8 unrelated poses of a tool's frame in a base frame.
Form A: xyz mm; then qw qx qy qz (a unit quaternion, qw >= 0).
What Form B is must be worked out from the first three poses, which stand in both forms.
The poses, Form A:
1: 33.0 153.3 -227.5 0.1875 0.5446 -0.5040 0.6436
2: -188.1 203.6 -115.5 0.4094 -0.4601 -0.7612 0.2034
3: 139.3 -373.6 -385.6 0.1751 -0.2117 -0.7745 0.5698
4: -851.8 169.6 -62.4 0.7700 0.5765 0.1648 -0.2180
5: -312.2 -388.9 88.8 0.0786 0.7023 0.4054 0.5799
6: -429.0 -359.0 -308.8 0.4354 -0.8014 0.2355 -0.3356
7: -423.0 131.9 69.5 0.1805 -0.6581 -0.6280 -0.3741
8: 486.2 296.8 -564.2 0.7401 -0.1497 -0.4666 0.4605
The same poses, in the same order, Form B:
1: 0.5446 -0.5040 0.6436 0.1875 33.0 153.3 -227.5
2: -0.4601 -0.7612 0.2034 0.4094 -188.1 203.6 -115.5
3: -0.2117 -0.7745 0.5698 0.1751 139.3 -373.6 -385.6
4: 0.5765 0.1648 -0.2180 0.7700 -851.8 169.6 -62.4
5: 0.7023 0.4054 0.5799 0.0786 -312.2 -388.9 88.8
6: -0.8014 0.2355 -0.3356 0.4354 -429.0 -359.0 -308.8
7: -0.6581 -0.6280 -0.3741 0.1805 -423.0 131.9 69.5
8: -0.1497 -0.4666 0.4605 0.7401 486.2 296.8 -564.2
